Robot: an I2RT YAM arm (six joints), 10 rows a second.
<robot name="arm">
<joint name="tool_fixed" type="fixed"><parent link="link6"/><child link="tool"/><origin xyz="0 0 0" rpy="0 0 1.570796"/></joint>
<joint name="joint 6" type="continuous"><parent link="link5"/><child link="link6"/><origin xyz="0.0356 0 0.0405" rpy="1.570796 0 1.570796"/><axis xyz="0 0 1"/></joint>
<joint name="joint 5" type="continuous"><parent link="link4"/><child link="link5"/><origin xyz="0.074 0.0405 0.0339" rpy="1.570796 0 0"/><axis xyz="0 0 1"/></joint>
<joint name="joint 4" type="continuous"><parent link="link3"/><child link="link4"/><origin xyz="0.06 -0.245 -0.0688" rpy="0 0 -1.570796"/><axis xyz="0 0 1"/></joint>
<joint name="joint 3" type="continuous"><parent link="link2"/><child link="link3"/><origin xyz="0 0.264 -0.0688" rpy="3.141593 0 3.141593"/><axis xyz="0 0 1"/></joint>
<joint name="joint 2" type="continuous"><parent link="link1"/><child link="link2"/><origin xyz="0.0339 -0.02 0.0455" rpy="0 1.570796 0"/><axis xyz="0 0 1"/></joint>
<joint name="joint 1" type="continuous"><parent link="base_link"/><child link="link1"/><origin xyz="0 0 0.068" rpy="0 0 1.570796"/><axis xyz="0 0 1"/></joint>
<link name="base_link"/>
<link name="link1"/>
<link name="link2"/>
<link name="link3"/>
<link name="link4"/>
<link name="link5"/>
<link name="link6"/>
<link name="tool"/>
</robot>
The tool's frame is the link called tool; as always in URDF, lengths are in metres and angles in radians. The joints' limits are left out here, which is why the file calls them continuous.
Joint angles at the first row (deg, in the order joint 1, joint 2, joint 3, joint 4, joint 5, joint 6):
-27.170, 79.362, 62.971, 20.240, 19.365, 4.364
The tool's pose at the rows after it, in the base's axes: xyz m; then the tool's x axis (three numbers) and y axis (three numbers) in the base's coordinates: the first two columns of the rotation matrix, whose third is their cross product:
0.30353 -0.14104 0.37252 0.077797 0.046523 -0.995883 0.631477 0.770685 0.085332
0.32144 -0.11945 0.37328 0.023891 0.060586 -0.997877 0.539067 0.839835 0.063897
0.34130 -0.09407 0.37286 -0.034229 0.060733 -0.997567 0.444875 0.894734 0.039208
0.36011 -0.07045 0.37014 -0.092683 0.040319 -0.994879 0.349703 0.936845 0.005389
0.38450 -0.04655 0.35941 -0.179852 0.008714 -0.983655 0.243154 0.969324 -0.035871
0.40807 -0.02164 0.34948 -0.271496 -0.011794 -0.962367 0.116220 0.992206 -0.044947
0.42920 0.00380 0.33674 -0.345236 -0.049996 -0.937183 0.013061 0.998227 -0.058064
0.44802 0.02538 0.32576 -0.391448 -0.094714 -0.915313 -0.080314 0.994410 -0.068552
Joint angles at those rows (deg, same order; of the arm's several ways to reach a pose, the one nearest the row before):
-23.216, 80.015, 65.249, 16.592, 16.256, 4.386
-18.980, 81.722, 67.947, 13.032, 13.668, 3.839
-14.203, 84.153, 71.107, 9.666, 12.084, 2.959
-10.074, 87.009, 74.199, 6.922, 10.310, 1.368
-6.155, 91.639, 78.217, 3.154, 8.165, -0.615
-2.636, 96.735, 83.710, -2.572, 4.587, -1.395
0.716, 101.830, 88.653, -6.963, 2.523, -2.620
3.268, 106.712, 93.612, -10.283, 0.324, -4.143

